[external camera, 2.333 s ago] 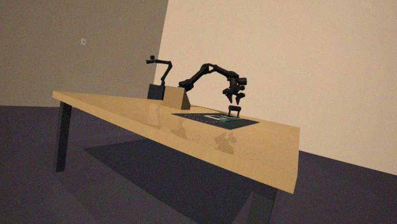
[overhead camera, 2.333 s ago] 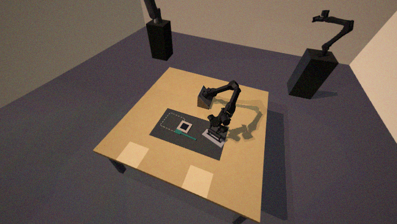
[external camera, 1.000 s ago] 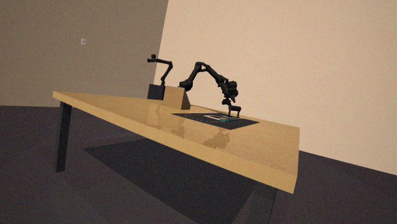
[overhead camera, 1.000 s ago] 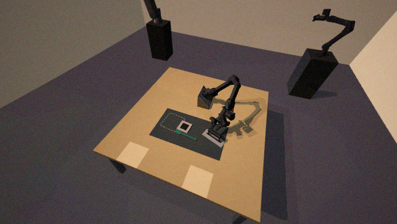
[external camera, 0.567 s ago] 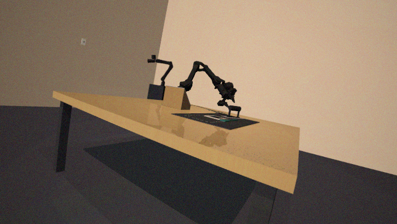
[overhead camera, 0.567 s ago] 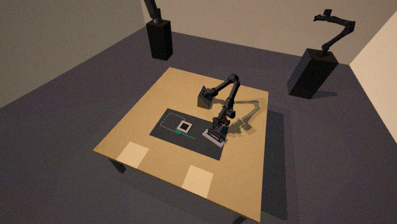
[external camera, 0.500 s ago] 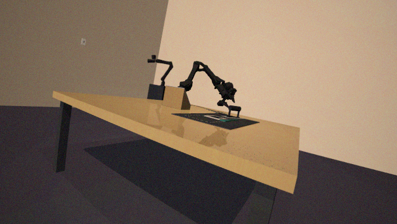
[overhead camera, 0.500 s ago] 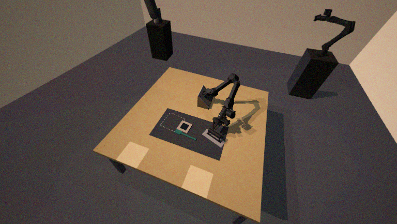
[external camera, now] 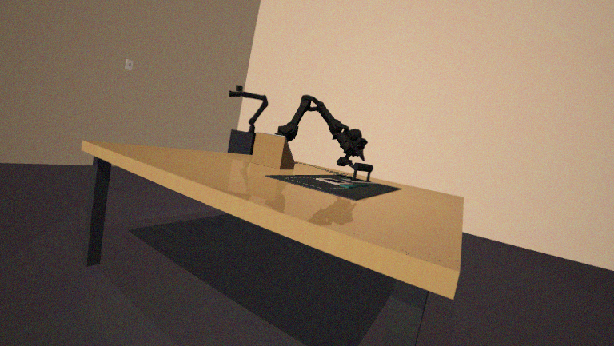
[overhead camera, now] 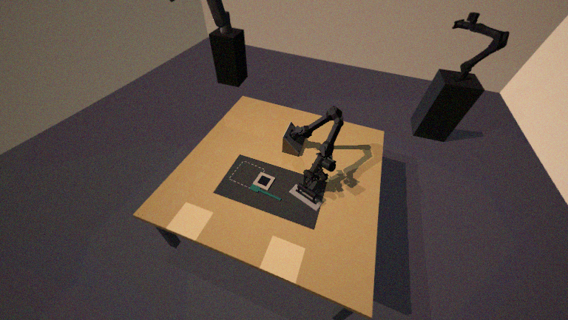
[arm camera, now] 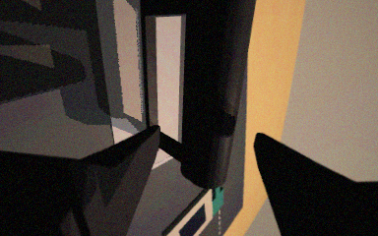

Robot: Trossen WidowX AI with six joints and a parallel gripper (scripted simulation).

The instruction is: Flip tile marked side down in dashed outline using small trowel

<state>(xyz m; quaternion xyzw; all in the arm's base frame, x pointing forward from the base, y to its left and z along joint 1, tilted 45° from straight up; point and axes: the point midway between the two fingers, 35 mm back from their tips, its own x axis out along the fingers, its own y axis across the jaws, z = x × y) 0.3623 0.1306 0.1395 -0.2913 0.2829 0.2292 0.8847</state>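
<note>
The trowel lies 10 mm ahead of my gripper tip, 10 mm to the right of it and 40 mm below it. Also, from my gripper tip: teal strip: 70 mm ahead, 250 mm to the right, 70 mm below; then tile: 10 mm behind, 270 mm to the right, 70 mm below; then dark grey mat: 10 mm ahead, 210 mm to the right, 100 mm below.
</note>
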